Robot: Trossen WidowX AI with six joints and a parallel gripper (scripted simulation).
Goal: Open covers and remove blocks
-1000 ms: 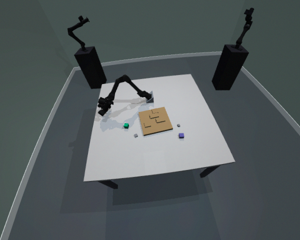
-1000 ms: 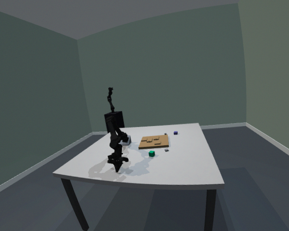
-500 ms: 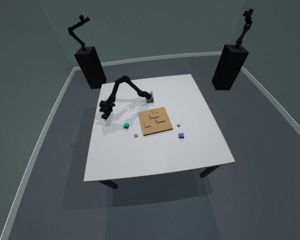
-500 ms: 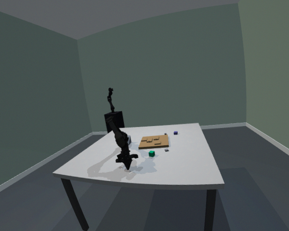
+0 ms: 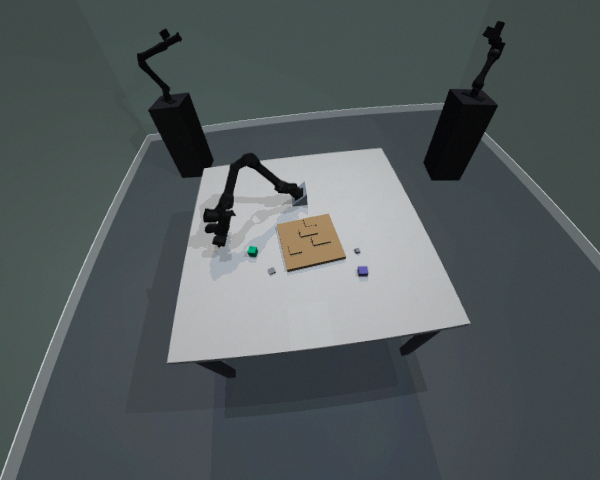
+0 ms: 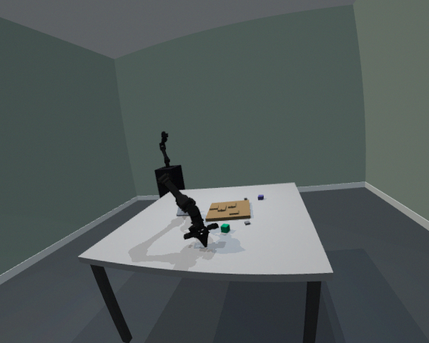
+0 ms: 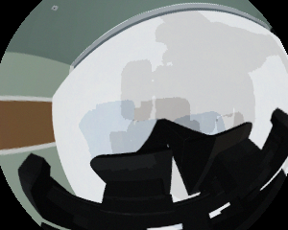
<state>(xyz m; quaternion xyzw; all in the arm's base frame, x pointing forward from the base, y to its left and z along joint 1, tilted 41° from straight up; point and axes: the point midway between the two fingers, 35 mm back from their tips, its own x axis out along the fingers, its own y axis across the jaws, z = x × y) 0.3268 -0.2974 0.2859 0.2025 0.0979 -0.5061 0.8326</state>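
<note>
My gripper tip is 190 mm to the right of the green block, 40 mm short of it and 10 mm below it. The rest, counted from my gripper tip: tan puzzle board: 460 mm to the left, 60 mm behind, 10 mm above; purple block: 740 mm to the left, 160 mm ahead, 10 mm above.
</note>
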